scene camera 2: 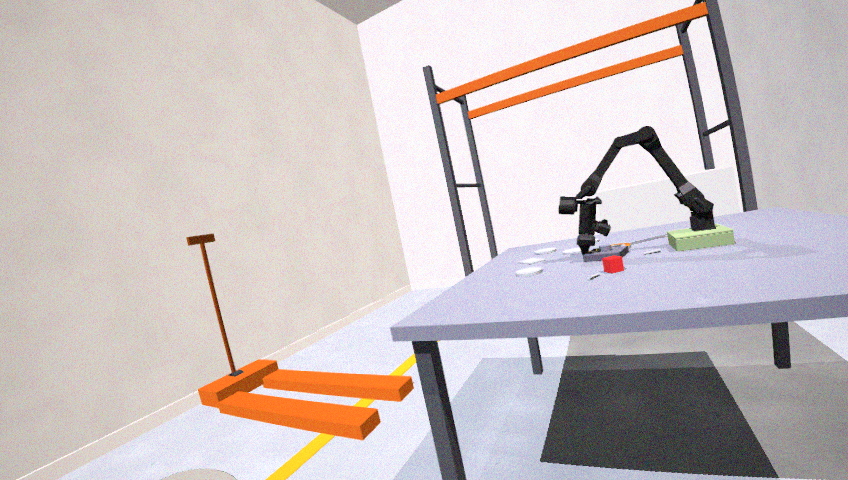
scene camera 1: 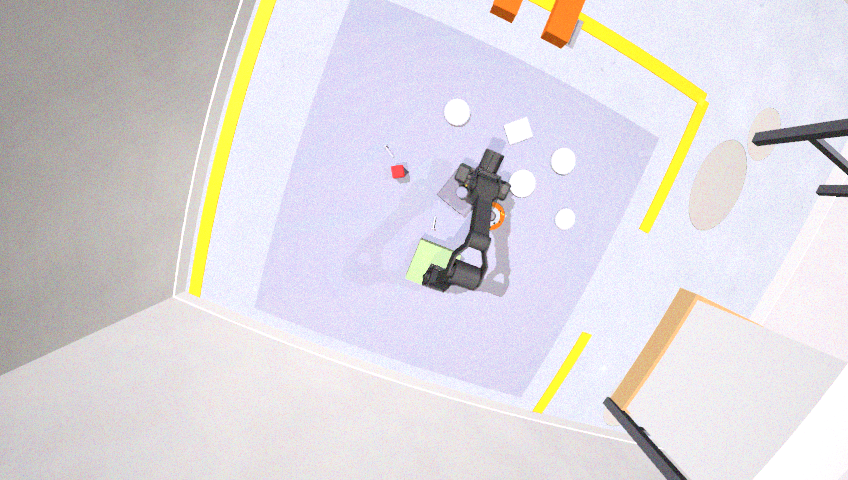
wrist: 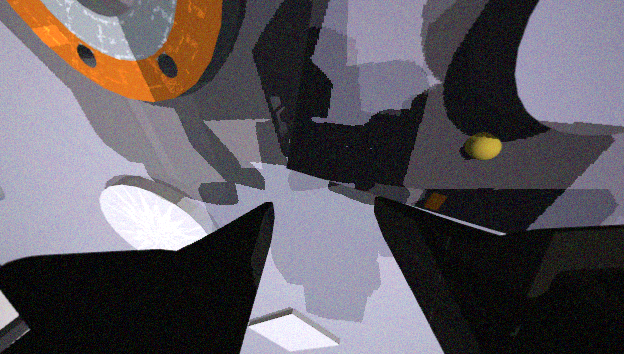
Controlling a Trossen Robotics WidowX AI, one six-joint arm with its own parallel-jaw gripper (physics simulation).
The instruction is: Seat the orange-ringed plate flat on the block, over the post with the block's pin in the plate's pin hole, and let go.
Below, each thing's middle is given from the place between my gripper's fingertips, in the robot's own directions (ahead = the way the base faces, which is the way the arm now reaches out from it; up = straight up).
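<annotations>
The white square tile [wrist: 290, 324] lies 220 mm ahead of my hand, 10 mm to the right of it and 10 mm below it. The yellow pin [wrist: 482, 146] is 50 mm behind my hand, 50 mm to the left of it and 10 mm above it, while the round post [wrist: 553, 70] is 80 mm behind my hand, 50 mm to the left of it and 20 mm above it. As for the orange-ringed plate [wrist: 152, 58], I see it 100 mm to the right of my hand and 100 mm behind it.
</annotations>
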